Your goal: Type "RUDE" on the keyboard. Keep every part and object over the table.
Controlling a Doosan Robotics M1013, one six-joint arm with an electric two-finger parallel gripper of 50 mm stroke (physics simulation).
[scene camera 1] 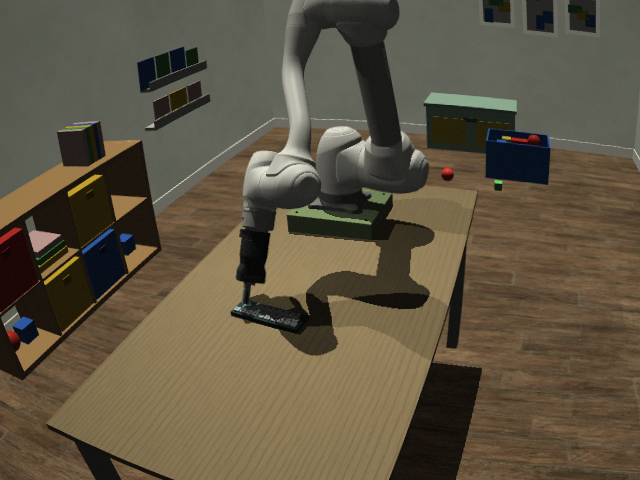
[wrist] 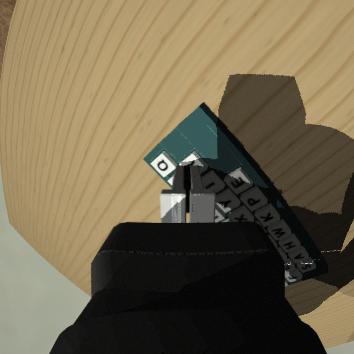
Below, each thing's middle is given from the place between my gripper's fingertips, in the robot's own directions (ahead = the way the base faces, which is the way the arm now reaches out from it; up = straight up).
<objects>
I see the keyboard [scene camera 1: 268, 315] 7 cm to the left of my hand and 2 cm below it.
</objects>
